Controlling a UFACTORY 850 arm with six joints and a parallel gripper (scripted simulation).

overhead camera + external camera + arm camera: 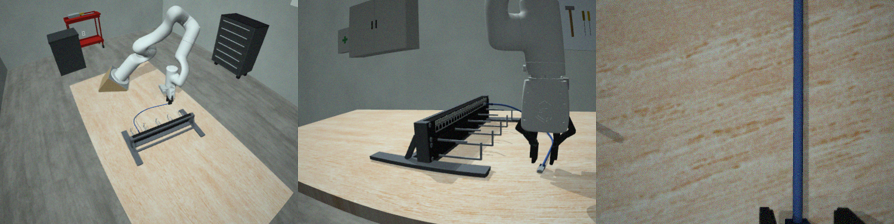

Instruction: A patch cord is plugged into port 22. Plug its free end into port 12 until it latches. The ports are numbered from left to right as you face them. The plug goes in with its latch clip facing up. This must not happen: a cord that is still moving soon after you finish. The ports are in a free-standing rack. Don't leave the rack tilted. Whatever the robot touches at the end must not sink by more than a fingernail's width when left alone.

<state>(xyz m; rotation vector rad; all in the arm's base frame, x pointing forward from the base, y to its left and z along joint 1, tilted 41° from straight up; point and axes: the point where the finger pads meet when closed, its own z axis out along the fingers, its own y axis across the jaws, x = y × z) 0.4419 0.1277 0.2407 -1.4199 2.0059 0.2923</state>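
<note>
The plug lies 20 mm to the left of my hand and 30 mm below it.
</note>
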